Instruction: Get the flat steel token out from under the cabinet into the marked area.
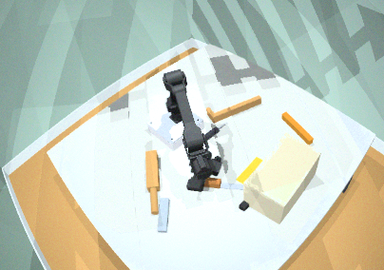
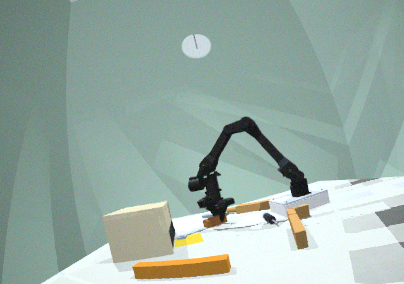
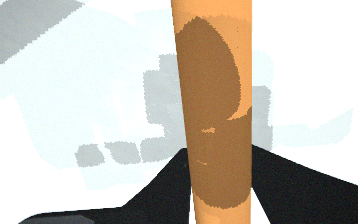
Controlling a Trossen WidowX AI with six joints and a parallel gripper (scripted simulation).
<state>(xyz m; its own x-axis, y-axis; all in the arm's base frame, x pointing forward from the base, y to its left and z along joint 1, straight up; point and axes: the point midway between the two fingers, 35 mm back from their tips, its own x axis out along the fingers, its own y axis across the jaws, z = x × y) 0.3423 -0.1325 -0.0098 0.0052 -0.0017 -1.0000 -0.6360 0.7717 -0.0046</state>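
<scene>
Right now my gripper tip is 160 mm to the left of the orange paddle, 120 mm past it and 10 mm below it. Round my gripper tip: orange bar 520 mm to the left, 90 mm ahead, 10 mm above; then grey flat bar 210 mm to the right, 30 mm ahead.
</scene>
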